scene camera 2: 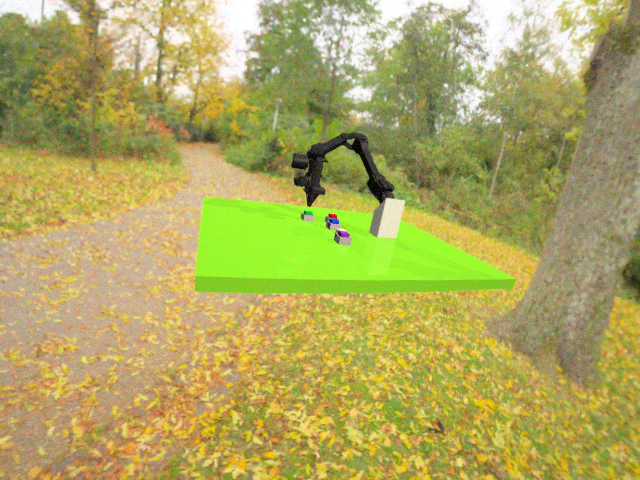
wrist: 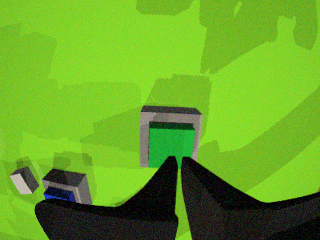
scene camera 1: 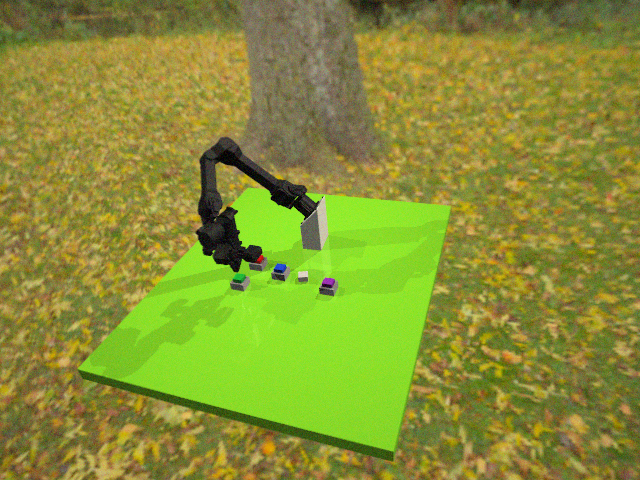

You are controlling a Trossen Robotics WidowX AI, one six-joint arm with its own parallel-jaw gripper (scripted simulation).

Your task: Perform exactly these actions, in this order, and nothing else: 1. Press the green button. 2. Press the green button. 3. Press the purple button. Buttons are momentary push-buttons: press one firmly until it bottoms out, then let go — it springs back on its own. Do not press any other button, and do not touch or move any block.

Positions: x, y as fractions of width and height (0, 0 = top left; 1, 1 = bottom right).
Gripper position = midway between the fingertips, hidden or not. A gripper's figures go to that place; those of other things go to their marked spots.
Labels:
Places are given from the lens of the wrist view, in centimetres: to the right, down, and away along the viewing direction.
my gripper (wrist: 0.55, 0.68): 1, 2, 10
green button (wrist: 0.52, 0.59): 0, 1, 12

